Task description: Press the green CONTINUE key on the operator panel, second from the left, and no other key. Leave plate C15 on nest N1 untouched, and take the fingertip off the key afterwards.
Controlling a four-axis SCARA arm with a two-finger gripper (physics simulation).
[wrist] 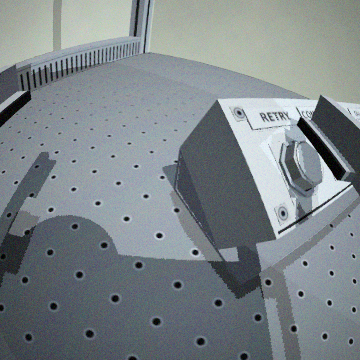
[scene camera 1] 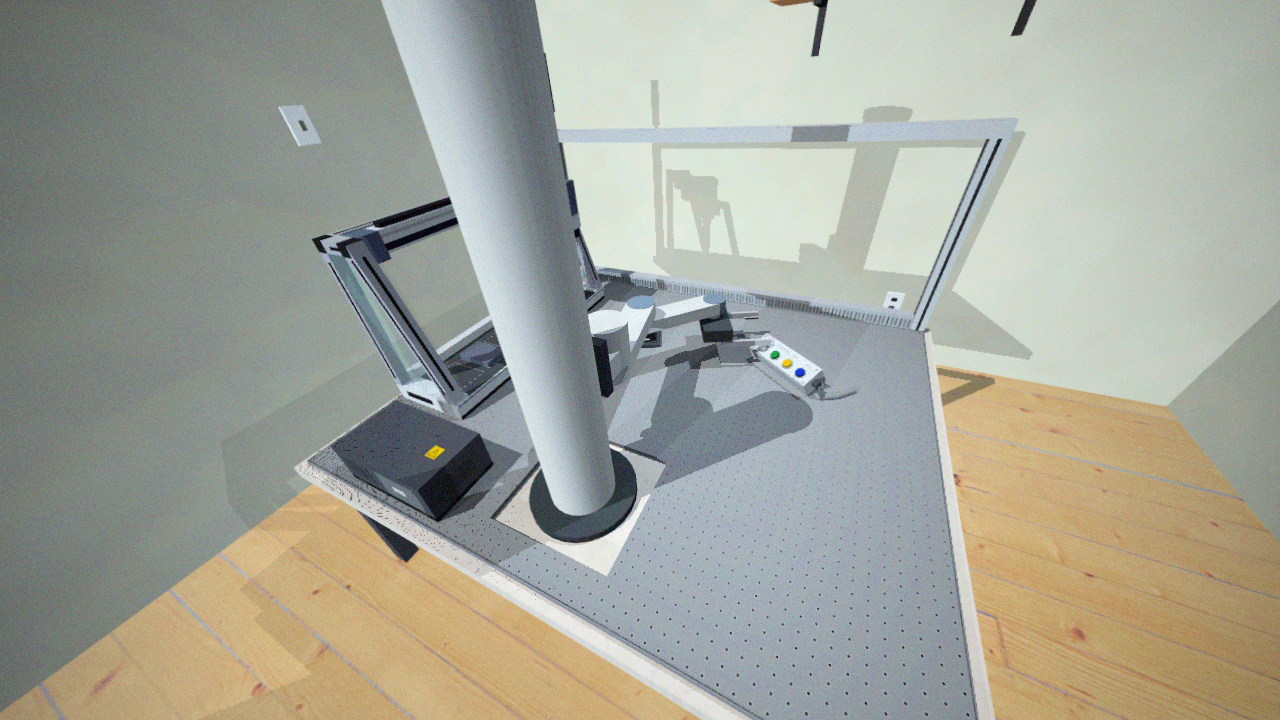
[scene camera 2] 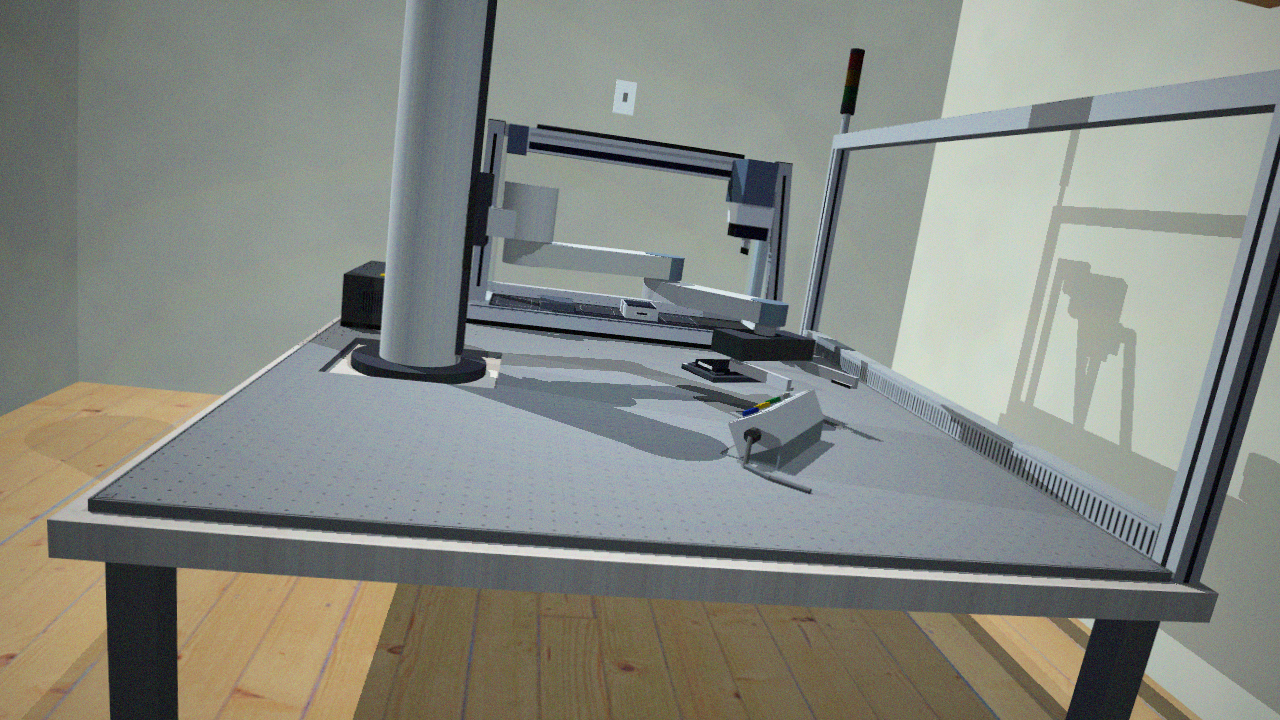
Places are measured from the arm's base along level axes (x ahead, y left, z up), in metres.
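Where they show: gripper, fingertip midpoint: (wrist: 165,81) (scene camera 1: 764,327) (scene camera 2: 823,384); arm's base at its link origin: (scene camera 1: 584,491) (scene camera 2: 419,367).
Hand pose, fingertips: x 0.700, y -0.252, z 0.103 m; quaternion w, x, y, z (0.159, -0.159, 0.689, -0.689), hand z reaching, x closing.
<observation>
Things, the pixels of their centre, and the offset from my fingertips. "spot": a spot on its surface instead.
- white sloped operator panel at the middle of its body: (wrist: 318,153) (scene camera 2: 778,421) (scene camera 1: 785,363) dx -0.101, dy -0.091, dz -0.048 m
- pale RETRY key at the middle of its body: (wrist: 302,165) dx -0.074, dy -0.018, dz -0.026 m
- yellow key at the middle of its body: (scene camera 1: 787,363) dx -0.134, dy -0.098, dz -0.026 m
- blue key at the middle of its body: (scene camera 2: 751,413) (scene camera 1: 800,372) dx -0.164, dy -0.138, dz -0.026 m
- cable at a spot on its surface: (scene camera 2: 783,481) spot: dx -0.143, dy -0.265, dz -0.084 m
- dark low fixture at the middle of its body: (scene camera 2: 727,366) (scene camera 1: 643,330) dx -0.058, dy +0.410, dz -0.071 m
- white box at a spot on its surface: (scene camera 2: 639,309) spot: dx -0.218, dy +0.753, dz -0.015 m
The white sloped operator panel (scene camera 1: 812,383) (scene camera 2: 780,427) (wrist: 265,172) stands on the bench. Its green CONTINUE key (scene camera 1: 774,355) (scene camera 2: 775,400) shows in both scene views and is hidden behind a finger in the wrist view. The pale RETRY key (wrist: 307,166) is uncovered there. My gripper (scene camera 1: 761,326) (scene camera 2: 819,385) (wrist: 165,81) is open and empty, its fingers wide apart. One finger is over the panel near the CONTINUE key, and the other is off beyond the panel's RETRY end. I cannot tell whether the fingertip touches the key. I cannot make out plate C15 or nest N1 by any label.
The yellow key (scene camera 1: 786,363) and blue key (scene camera 1: 800,372) sit beside the green one. A cable (scene camera 1: 839,393) (scene camera 2: 783,481) leaves the panel. A dark low fixture (scene camera 1: 653,340) (scene camera 2: 713,369) stands near the arm. A white box (scene camera 2: 639,309) stands in the gantry frame (scene camera 2: 626,149). The column (scene camera 1: 519,268) (scene camera 2: 436,179) carries the arm.
</observation>
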